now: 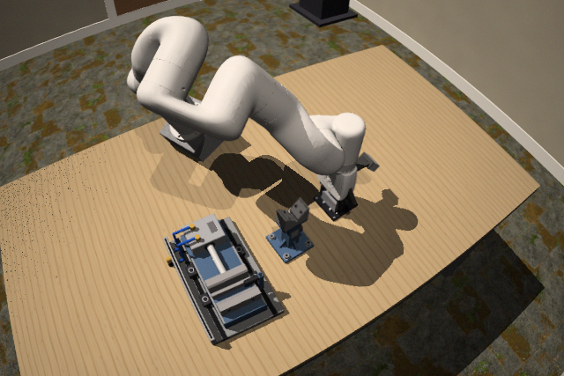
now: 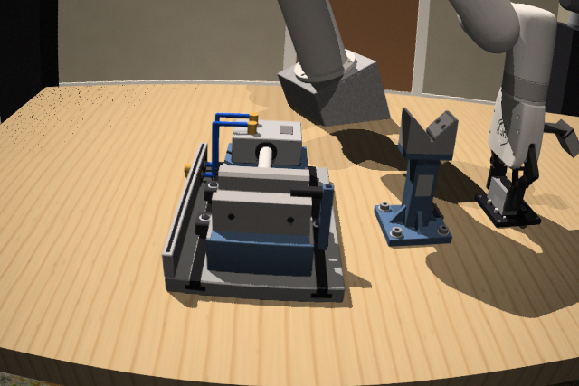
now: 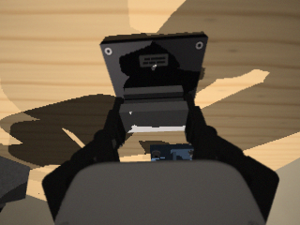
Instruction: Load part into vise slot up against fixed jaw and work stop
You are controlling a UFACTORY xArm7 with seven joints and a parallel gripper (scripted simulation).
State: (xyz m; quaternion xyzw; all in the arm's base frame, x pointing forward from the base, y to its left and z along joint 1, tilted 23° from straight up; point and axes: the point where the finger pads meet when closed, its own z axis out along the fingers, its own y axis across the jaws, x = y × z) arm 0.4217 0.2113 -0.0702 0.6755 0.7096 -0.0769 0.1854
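Right now my hand is 2 cm to the right of the black infeed plate and 3 cm above it. Round my hand: part: 1 cm to the left, 1 cm below; blue base: 4 cm ahead, 16 cm to the right, 3 cm below; blue stand: 4 cm ahead, 16 cm to the right, 2 cm above.
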